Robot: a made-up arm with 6 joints.
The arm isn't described. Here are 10 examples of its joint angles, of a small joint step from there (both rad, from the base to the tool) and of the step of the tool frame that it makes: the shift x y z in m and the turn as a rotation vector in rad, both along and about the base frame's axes.
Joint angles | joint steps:
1: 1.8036 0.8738 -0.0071 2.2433 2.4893 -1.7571 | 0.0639 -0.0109 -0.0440 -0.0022 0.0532 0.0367
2: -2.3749 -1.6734 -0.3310 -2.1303 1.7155 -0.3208 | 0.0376 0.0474 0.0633 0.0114 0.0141 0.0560
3: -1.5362 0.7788 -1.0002 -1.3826 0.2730 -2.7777 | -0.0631 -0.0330 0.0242 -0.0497 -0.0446 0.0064
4: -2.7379 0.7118 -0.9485 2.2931 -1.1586 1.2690 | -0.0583 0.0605 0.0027 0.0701 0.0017 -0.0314
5: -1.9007 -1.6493 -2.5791 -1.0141 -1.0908 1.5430 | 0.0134 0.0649 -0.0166 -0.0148 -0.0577 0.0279
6: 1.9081 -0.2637 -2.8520 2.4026 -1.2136 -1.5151 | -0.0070 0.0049 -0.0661 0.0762 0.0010 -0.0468
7: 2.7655 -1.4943 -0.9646 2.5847 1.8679 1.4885 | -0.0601 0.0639 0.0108 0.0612 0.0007 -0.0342
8: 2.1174 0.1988 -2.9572 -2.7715 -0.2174 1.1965 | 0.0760 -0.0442 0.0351 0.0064 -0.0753 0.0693
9: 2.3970 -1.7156 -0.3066 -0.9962 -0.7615 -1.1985 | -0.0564 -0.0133 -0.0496 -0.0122 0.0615 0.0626
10: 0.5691 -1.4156 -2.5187 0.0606 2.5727 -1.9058 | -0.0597 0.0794 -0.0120 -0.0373 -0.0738 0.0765
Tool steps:
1: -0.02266 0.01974 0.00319 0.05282 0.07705 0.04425
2: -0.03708 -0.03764 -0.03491 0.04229 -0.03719 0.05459
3: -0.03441 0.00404 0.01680 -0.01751 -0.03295 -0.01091
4: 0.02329 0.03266 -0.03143 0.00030 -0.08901 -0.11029
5: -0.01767 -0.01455 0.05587 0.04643 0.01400 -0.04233
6: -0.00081 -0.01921 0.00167 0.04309 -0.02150 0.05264
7: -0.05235 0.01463 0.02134 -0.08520 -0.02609 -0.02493
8: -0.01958 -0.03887 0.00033 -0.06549 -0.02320 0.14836
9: 0.00483 -0.00557 0.02470 -0.03536 0.02691 -0.06636
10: 0.01908 0.04945 0.06927 0.09055 0.04887 -0.10022
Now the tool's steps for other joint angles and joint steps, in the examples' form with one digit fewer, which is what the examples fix.
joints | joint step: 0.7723 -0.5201 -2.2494 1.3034 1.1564 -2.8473 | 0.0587 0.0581 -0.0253 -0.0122 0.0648 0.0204
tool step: 0.0226 0.0385 -0.0058 -0.0873 0.0083 0.0761
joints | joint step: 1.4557 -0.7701 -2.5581 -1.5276 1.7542 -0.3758 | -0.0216 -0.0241 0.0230 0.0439 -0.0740 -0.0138
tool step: -0.0186 -0.0078 0.0081 -0.0179 -0.0804 0.0096
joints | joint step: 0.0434 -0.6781 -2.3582 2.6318 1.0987 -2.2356 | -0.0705 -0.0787 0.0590 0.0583 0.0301 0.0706
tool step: -0.0544 0.0200 -0.0221 -0.0611 -0.0176 0.0252
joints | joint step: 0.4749 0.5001 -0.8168 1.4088 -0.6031 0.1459 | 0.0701 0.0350 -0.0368 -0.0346 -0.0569 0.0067
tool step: 0.0053 0.0532 0.0006 -0.0461 -0.0439 0.0805
